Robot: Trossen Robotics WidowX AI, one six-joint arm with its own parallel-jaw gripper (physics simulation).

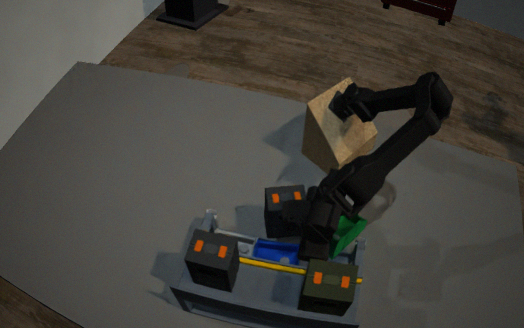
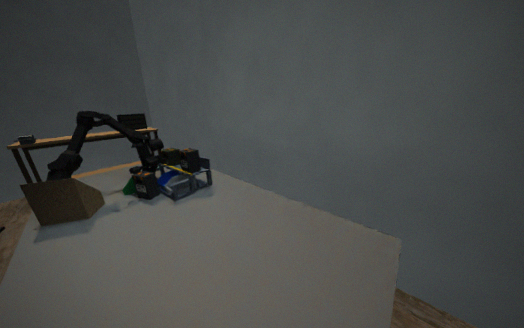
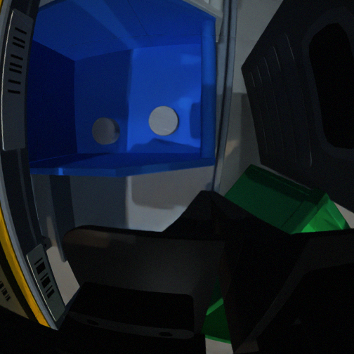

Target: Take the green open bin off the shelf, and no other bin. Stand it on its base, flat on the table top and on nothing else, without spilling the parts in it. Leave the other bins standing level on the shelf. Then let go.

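Frame: origin at the arm's base, x ahead, y left, z up, level; millimetres.
Seen in the pictures: arm's base at its link origin: [image 1: 340, 106] [image 2: 56, 185].
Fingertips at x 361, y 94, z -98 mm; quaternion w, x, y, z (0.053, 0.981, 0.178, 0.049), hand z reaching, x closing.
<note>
Offsets run from my fingertips to a thing's top centre. "spot": to the spot under its first point.
The green open bin [image 1: 351, 231] [image 2: 130, 187] [image 3: 272, 197] is tilted at the shelf's open front edge, beside the dark toolbox on the table. The gripper hides part of it, and its parts do not show clearly. My gripper [image 1: 314, 251] [image 3: 206, 197] is shut and empty, pointing down between the blue bin and the green bin, close to the green one. The blue bin {dx +84, dy -39, dz +22 mm} [image 1: 270, 249] [image 2: 168, 180] [image 3: 165, 70] stands on the shelf {spot: dx +197, dy -34, dz +43 mm} [image 1: 250, 296] with two round parts in it. A pale grey bin {dx +116, dy -140, dz +22 mm} [image 2: 181, 187] stands beside the blue one.
A dark toolbox {dx +189, dy -123, dz +165 mm} [image 1: 212, 262] and an olive toolbox {dx +122, dy +99, dz +140 mm} [image 1: 329, 290] stand on the shelf's top. Another dark toolbox {dx -43, dy -87, dz +73 mm} [image 1: 273, 216] [image 2: 148, 186] [image 3: 282, 80] stands in front of the shelf. A wooden block [image 1: 320, 137] [image 2: 65, 202] stands farther off, near the arm. A yellow strip {dx +112, dy -23, dz +53 mm} [image 1: 272, 265] runs along the shelf top's edge.
</note>
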